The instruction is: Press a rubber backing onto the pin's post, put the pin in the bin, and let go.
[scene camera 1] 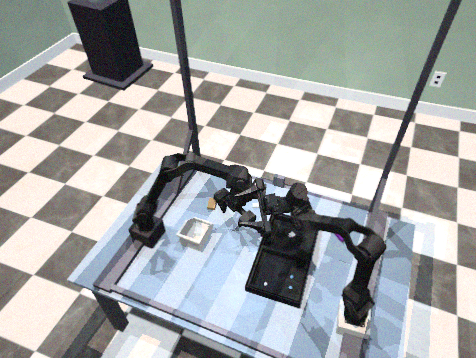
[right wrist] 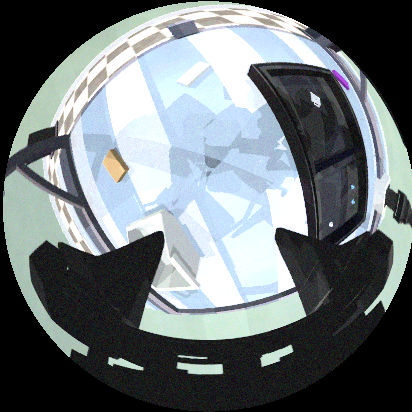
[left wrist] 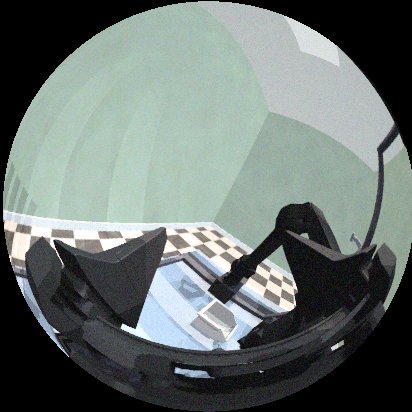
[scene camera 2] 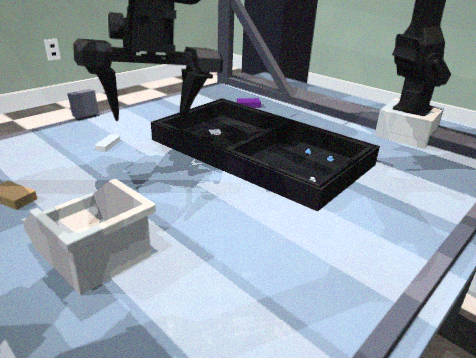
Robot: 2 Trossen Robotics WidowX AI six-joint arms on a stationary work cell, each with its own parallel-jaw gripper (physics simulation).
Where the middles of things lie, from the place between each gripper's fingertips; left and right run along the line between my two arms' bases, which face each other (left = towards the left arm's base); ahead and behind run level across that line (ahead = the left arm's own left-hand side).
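There's a white bin (scene camera 2: 89, 240) that's 140 mm to the right of my right hand, 60 mm ahead of it and 80 mm below it. The black two-compartment tray (scene camera 2: 268, 150) is 230 mm to the left of that same right hand and 100 mm below it. Going by its middle, the white bin is nearer to my right hand than to my left hand, and by its middle the black two-compartment tray is nearer to my right hand than to my left hand too.
As for my left hand, the white bin is 230 mm to the right of it, 60 mm behind it and 340 mm below it. The black two-compartment tray sits 140 mm to the left of my left hand, 120 mm behind it and 350 mm below it.
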